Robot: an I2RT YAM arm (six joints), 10 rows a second.
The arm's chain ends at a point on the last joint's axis. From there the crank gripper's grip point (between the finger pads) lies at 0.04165 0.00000 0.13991 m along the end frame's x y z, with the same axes.
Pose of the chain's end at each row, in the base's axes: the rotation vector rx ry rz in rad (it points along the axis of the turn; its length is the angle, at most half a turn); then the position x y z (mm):
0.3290 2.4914 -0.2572 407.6 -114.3 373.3
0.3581 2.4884 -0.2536 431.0 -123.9 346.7
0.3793 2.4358 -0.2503 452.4 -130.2 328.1
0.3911 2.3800 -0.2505 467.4 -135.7 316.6
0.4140 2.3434 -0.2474 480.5 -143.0 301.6
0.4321 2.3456 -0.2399 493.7 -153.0 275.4
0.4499 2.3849 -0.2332 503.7 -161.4 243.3
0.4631 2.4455 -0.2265 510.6 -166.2 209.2
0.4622 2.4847 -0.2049 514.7 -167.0 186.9
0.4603 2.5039 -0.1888 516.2 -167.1 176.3
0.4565 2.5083 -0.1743 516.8 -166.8 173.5
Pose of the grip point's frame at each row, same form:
0.3290 2.4914 -0.2572 451.2 -143.1 237.0
0.3581 2.4884 -0.2536 474.4 -152.3 210.2
0.3793 2.4358 -0.2503 502.2 -159.6 194.1
0.3911 2.3800 -0.2505 524.0 -166.7 185.7
0.4140 2.3434 -0.2474 541.1 -174.7 172.7
0.4321 2.3456 -0.2399 553.8 -183.9 146.0
0.4499 2.3849 -0.2332 558.6 -190.5 111.2
0.4631 2.4455 -0.2265 557.6 -192.7 73.6
0.4622 2.4847 -0.2049 557.3 -190.1 49.2
0.4603 2.5039 -0.1888 556.8 -187.9 37.6
0.4565 2.5083 -0.1743 557.4 -186.0 34.6

